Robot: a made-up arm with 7 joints.
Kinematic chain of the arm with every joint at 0, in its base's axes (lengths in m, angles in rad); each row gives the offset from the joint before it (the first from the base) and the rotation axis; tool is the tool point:
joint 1: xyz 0 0 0 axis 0 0.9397 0.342
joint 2: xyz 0 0 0 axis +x
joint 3: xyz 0 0 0 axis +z
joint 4: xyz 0.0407 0 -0.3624 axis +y
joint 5: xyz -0.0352 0 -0.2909 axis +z
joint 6: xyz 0 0 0 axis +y
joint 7: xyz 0 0 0 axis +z
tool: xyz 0 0 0
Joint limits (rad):
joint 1: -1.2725..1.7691
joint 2: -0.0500..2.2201
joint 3: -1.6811..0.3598
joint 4: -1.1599..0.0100
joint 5: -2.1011..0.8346
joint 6: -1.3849..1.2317
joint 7: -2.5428..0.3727
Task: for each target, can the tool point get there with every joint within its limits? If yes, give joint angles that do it. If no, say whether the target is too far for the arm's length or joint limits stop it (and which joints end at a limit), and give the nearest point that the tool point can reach.
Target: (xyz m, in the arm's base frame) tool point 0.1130 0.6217 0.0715
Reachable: yes | joints 0.1540 1.9858 -0.8924 -0.7512 -1.3204 -0.5299 -1.3399
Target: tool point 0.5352 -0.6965 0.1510
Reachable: no: too far | nearest point 0.4519 -0.3770 -0.0261 | short by 0.375 m
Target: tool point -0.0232 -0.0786 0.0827
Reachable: no: joint limits stop it (at a limit: joint 1, joint 3, joint 4) | nearest point -0.3911 -0.4386 -0.0410 | short by 0.529 m
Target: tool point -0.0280 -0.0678 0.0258
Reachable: no: joint limits stop it (at a limit: joint 1, joint 2, joint 3, joint 4) | nearest point -0.3441 -0.4739 -0.0638 | short by 0.522 m
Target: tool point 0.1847 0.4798 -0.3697
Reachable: yes | joints -0.0474 1.1580 -0.7593 -0.7829 -1.3293 -0.5831 -0.5679
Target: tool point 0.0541 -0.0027 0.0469
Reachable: no: joint limits stop it (at a limit: joint 1, joint 4) | nearest point 0.5470 0.1115 0.1882 | short by 0.525 m
